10 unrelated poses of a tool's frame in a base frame.
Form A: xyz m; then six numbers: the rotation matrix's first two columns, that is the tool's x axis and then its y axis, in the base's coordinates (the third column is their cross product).
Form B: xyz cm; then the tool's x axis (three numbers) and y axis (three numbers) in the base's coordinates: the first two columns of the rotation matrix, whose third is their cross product. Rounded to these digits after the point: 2 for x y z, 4 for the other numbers.
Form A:
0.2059, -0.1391, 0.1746, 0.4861, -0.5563, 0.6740, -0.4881, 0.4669, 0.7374
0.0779, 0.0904, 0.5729, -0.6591, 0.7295, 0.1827, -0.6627, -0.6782, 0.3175
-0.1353, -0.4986, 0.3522, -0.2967, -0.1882, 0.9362, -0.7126, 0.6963, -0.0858
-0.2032, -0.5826, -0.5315, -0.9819, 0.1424, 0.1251, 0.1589, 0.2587, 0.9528
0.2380, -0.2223, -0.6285, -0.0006, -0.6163, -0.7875, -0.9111, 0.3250, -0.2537
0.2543, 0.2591, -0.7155, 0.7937, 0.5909, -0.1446, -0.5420, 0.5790, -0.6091
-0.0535, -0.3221, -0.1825, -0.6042, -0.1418, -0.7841, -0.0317, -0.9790, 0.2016
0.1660, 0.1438, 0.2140, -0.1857, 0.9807, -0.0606, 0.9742, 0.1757, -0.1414
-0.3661, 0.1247, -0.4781, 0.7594, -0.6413, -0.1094, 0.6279, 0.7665, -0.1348
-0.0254, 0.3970, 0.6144, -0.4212, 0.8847, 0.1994, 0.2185, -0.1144, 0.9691
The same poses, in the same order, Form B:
20.59, -13.91, 17.46, 0.4861, -0.5563, 0.6740, -0.4881, 0.4669, 0.7374
7.79, 9.04, 57.29, -0.6591, 0.7295, 0.1827, -0.6627, -0.6782, 0.3175
-13.53, -49.86, 35.22, -0.2967, -0.1882, 0.9362, -0.7126, 0.6963, -0.0858
-20.32, -58.26, -53.15, -0.9819, 0.1424, 0.1251, 0.1589, 0.2587, 0.9528
23.80, -22.23, -62.85, -0.0006, -0.6163, -0.7875, -0.9111, 0.3250, -0.2537
25.43, 25.91, -71.55, 0.7937, 0.5909, -0.1446, -0.5420, 0.5790, -0.6091
-5.35, -32.21, -18.25, -0.6042, -0.1418, -0.7841, -0.0317, -0.9790, 0.2016
16.60, 14.38, 21.40, -0.1857, 0.9807, -0.0606, 0.9742, 0.1757, -0.1414
-36.61, 12.47, -47.81, 0.7594, -0.6413, -0.1094, 0.6279, 0.7665, -0.1348
-2.54, 39.70, 61.44, -0.4212, 0.8847, 0.1994, 0.2185, -0.1144, 0.9691

